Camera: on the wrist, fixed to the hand. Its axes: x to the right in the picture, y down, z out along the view.
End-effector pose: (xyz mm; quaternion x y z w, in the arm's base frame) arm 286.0 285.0 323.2 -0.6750 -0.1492 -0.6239 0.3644
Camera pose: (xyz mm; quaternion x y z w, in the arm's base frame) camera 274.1 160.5 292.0 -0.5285 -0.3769 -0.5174 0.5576
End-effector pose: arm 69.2 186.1 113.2 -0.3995 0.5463 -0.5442 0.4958
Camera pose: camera -14.0 212.8 18.5 -0.2333 0.3033 -0.6919 0.6122
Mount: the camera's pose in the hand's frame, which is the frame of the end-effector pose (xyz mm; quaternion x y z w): -0.2 87.6 -94.5 0.3418 -0.0346 -0.0162 0.9390
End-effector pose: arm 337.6 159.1 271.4 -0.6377 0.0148 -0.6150 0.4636
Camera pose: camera 310.4 55.2 200.3 -0.4619 -0.2227 -0.5680 0.6438
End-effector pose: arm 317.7 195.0 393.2 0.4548 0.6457 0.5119 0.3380
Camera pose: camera 253.7 166.9 501.4 0.5498 0.7769 0.2388 0.1926
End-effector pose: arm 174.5 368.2 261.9 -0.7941 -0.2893 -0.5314 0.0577
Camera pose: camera 143.5 258.1 321.1 -0.7396 -0.4681 -0.3736 0.3070
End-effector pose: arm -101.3 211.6 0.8 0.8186 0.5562 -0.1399 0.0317
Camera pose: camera -2.5 197.8 82.4 -0.7656 -0.4866 0.3503 0.2330
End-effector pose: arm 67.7 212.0 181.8 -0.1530 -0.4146 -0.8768 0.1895
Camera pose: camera 97.6 86.7 182.7 -0.1025 -0.6980 -0.6794 0.2017
